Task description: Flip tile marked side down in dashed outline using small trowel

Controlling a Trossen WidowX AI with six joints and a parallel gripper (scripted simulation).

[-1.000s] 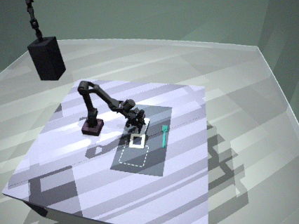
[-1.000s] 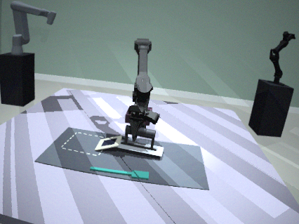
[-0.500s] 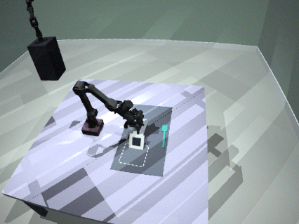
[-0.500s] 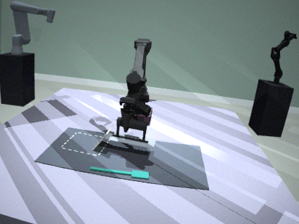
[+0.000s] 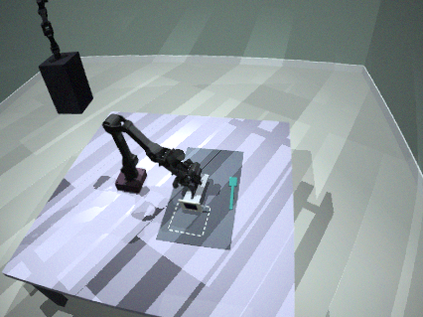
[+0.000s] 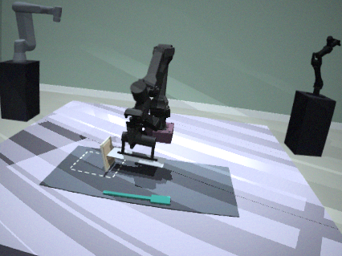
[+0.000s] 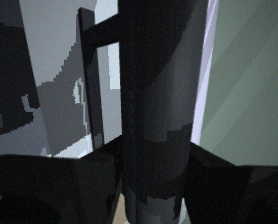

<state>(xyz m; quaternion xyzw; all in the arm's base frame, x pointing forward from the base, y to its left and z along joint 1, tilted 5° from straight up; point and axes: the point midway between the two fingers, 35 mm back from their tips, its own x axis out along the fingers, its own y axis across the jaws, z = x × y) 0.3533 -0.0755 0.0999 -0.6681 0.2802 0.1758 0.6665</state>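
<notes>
My gripper tip is 1 cm short of the dark mat, 6 cm to the right of it and 12 cm above it. Round my gripper tip: tile (3 cm behind, 9 cm to the right, 5 cm below); teal flat tool (15 cm ahead, 7 cm to the left, 10 cm below); trowel (3 cm behind, 1 cm below).
</notes>
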